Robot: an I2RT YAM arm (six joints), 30 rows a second.
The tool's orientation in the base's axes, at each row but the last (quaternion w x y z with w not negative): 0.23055, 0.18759, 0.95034, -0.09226; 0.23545, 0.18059, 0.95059, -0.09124; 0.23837, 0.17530, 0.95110, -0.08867; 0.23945, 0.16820, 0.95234, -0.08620; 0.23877, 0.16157, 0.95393, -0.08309; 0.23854, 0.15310, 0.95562, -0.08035; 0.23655, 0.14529, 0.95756, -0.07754; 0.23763, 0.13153, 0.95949, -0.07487; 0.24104, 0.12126, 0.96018, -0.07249; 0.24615, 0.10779, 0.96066, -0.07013; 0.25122, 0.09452, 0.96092, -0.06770
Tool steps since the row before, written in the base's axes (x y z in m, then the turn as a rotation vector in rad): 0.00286, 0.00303, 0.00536, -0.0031, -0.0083, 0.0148; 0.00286, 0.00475, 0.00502, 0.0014, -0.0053, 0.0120; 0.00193, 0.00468, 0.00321, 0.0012, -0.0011, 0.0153; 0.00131, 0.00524, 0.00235, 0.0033, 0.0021, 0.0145; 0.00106, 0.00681, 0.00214, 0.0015, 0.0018, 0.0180; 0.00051, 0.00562, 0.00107, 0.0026, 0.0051, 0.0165; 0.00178, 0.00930, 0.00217, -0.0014, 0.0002, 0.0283; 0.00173, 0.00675, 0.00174, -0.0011, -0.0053, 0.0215; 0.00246, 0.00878, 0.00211, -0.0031, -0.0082, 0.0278; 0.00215, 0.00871, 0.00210, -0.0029, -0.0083, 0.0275; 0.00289, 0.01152, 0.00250, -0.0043, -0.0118, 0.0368
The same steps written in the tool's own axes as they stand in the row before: -0.00394, 0.00343, -0.00434, -0.0071, -0.0101, -0.0121; -0.00334, 0.00502, -0.00442, -0.0085, -0.0054, -0.0085; -0.00178, 0.00477, -0.00316, -0.0087, -0.0019, -0.0125; -0.00076, 0.00514, -0.00277, -0.0092, 0.0019, -0.0117; -0.00009, 0.00656, -0.00302, -0.0095, 0.0007, -0.0155; 0.00049, 0.00537, -0.00199, -0.0088, 0.0043, -0.0144; -0.00029, 0.00918, -0.00316, -0.0122, -0.0025, -0.0254; -0.00084, 0.00680, -0.00216, -0.0104, -0.0071, -0.0182; -0.00138, 0.00892, -0.00248, -0.0123, -0.0109, -0.0240; -0.00136, 0.00877, -0.00248, -0.0124, -0.0110, -0.0237; -0.00201, 0.01163, -0.00285, -0.0163, -0.0154, -0.0317
